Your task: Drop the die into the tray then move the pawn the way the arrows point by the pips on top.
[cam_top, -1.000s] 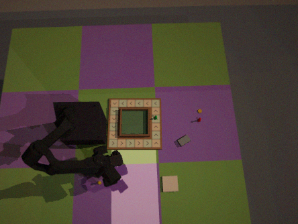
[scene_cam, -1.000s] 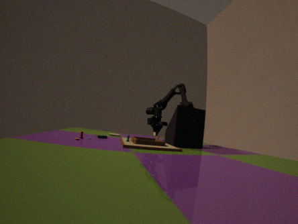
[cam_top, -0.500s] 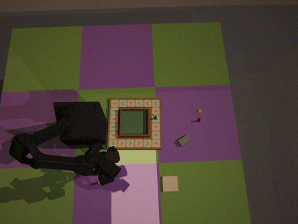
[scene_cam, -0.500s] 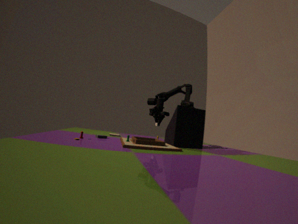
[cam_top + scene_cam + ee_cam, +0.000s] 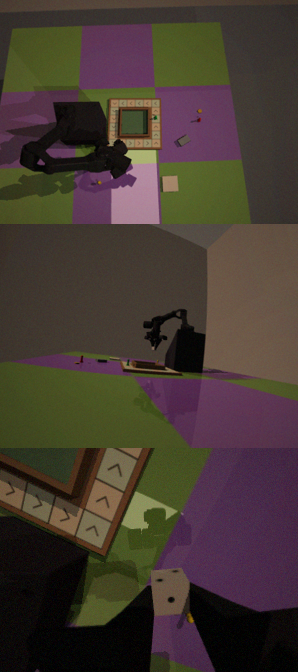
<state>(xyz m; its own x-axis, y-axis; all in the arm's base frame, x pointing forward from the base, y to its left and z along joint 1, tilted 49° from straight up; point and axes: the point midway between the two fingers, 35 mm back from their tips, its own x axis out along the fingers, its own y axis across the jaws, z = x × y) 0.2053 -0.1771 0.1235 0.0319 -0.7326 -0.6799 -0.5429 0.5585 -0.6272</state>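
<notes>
My gripper tip is now 25 cm to the right of the green pawn, 21 cm short of it and 9 cm above it. Round my gripper tip: green dice tray (22 cm to the left, 12 cm below, 10 cm ahead); grey block (36 cm ahead, 13 cm to the left, 11 cm below); tan tile (28 cm ahead, 12 cm below, 9 cm to the right).
</notes>
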